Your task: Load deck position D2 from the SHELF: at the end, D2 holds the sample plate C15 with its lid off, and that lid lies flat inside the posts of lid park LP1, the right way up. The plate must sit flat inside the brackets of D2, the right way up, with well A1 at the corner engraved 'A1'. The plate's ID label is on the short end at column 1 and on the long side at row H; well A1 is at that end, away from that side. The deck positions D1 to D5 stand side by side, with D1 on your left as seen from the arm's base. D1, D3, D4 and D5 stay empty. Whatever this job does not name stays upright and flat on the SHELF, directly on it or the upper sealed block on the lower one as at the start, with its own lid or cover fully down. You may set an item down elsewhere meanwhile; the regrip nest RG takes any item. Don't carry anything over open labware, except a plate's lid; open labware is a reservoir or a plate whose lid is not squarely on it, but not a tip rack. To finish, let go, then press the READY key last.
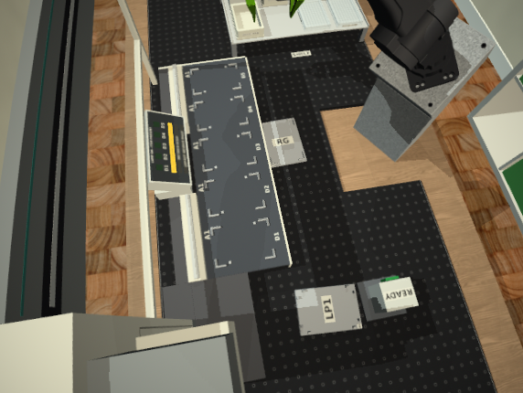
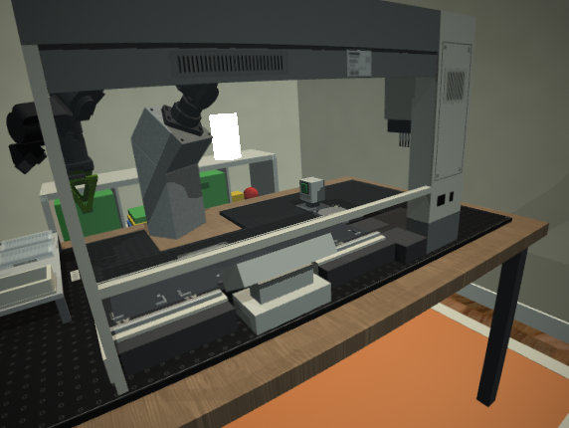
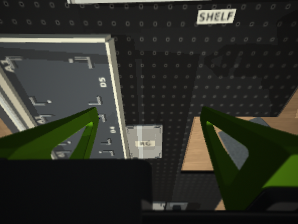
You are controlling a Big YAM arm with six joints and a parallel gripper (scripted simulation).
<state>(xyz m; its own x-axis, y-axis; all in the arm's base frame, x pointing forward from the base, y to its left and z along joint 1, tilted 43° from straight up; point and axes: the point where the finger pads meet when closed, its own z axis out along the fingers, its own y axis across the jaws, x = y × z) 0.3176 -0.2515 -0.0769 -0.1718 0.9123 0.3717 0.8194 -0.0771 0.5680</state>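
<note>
The clear plate lid lies 190 mm to the right of my hand, 140 mm behind it and 130 mm below it. From my hand the other things lie so: sample plate 190 mm to the right, 140 mm below, 140 mm behind; cream reservoir 150 mm to the right, 140 mm below, 80 mm ahead; shelf label 210 mm below, 100 mm behind, 90 mm to the right.
</note>
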